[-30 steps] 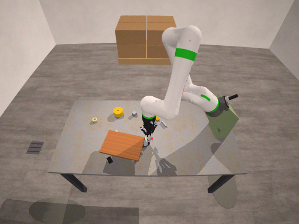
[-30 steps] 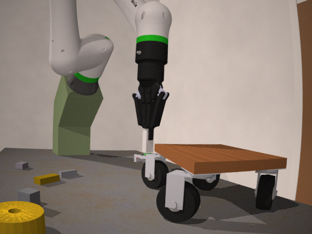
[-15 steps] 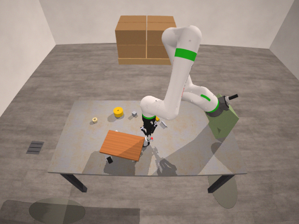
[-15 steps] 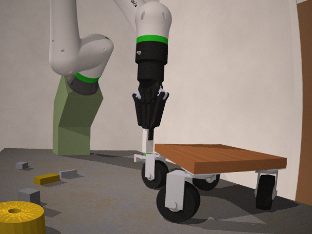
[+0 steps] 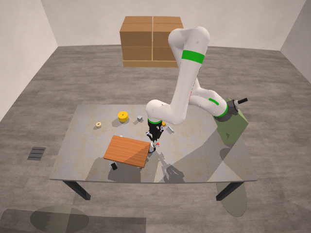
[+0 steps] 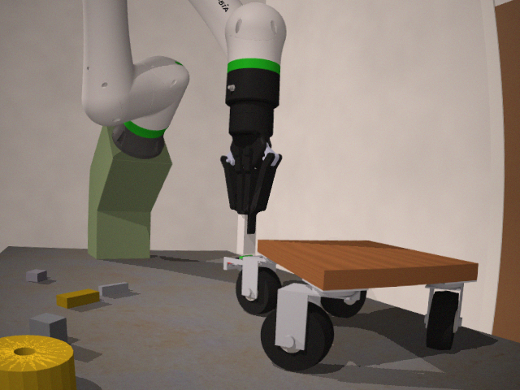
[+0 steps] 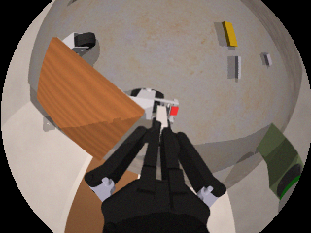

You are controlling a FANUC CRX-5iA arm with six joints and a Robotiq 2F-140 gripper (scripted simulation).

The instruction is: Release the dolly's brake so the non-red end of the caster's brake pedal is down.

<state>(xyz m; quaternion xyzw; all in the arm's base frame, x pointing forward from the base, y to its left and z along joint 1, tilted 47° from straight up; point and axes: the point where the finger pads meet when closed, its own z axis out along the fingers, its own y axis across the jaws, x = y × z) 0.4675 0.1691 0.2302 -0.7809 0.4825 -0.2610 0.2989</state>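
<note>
Right now my hand is 1 cm past the brake pedal, 1 cm to the left of it and 5 cm above it. From my hand the other things lie so: grey bar (9 cm behind, 24 cm to the right, 12 cm below); yellow block (29 cm to the right, 12 cm below); grey cube (21 cm ahead, 28 cm to the right, 11 cm below).
</note>
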